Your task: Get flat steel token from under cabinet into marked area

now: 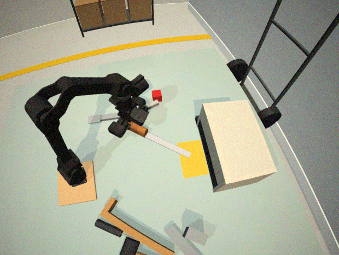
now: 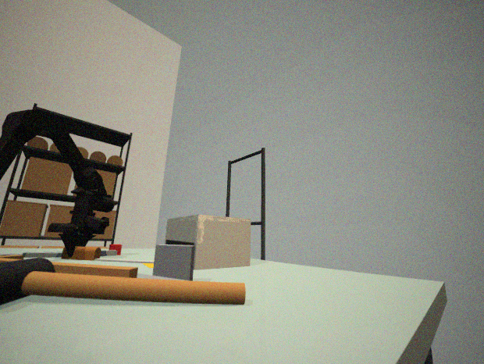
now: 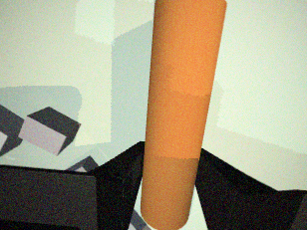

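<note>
My gripper tip is 6 cm short of the small grey block and 4 cm to the right of it. The rest, counted from my gripper tip: grey L-shaped strip (9 cm to the left, 9 cm behind); white bar (12 cm ahead, 7 cm to the left); red cube (16 cm ahead, 10 cm to the left, 1 cm above).
</note>
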